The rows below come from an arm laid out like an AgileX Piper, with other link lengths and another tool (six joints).
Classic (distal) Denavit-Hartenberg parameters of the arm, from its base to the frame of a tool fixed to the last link. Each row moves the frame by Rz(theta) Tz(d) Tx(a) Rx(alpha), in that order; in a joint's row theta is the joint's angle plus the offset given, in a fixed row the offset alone. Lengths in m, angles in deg.
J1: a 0  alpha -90  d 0.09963  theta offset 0
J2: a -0.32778  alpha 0  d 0  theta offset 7.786
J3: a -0.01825  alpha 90  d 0  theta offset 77.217
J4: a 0  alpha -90  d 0.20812  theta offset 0
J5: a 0  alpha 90  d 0  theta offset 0
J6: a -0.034  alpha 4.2  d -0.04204  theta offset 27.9
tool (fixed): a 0  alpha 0  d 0.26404  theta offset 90
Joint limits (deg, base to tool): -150..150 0..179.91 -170..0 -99.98..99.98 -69.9..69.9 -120..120
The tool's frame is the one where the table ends.
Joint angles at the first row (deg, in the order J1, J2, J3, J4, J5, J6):
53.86 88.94 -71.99 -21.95 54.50 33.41
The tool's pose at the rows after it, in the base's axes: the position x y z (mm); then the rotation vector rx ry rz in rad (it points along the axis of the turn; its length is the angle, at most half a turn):
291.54 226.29 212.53 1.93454 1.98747 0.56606
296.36 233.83 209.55 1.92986 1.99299 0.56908
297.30 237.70 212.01 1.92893 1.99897 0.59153
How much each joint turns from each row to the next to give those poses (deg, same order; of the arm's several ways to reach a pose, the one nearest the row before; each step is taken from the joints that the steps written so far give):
0.35 3.47 -1.65 -0.29 -0.40 -0.11
0.00 1.50 -1.09 0.00 -0.56 -0.13
0.00 0.01 -0.45 0.37 -0.56 -0.34

